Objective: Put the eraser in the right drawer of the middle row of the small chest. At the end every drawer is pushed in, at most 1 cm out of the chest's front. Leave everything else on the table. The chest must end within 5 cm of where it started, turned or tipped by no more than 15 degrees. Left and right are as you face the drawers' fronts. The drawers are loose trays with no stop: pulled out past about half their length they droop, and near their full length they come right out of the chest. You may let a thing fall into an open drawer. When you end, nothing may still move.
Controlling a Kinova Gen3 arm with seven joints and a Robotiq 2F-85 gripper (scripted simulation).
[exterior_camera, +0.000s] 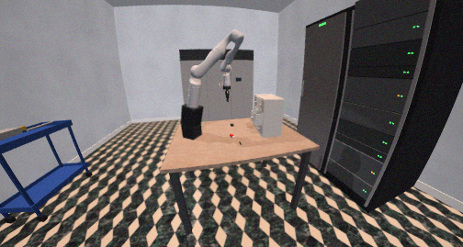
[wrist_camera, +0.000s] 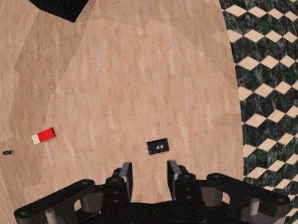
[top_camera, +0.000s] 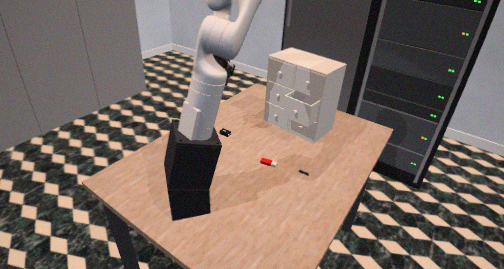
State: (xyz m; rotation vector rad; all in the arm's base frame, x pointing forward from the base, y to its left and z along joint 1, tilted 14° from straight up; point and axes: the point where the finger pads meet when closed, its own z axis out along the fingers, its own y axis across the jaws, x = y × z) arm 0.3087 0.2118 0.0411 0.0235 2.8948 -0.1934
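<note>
Right now my hand is 280 mm above the eraser, 260 mm to the left of it and 10 mm short of it. Round my hand: thin dark object: 400 mm to the right, 280 mm below, 50 mm ahead.
</note>
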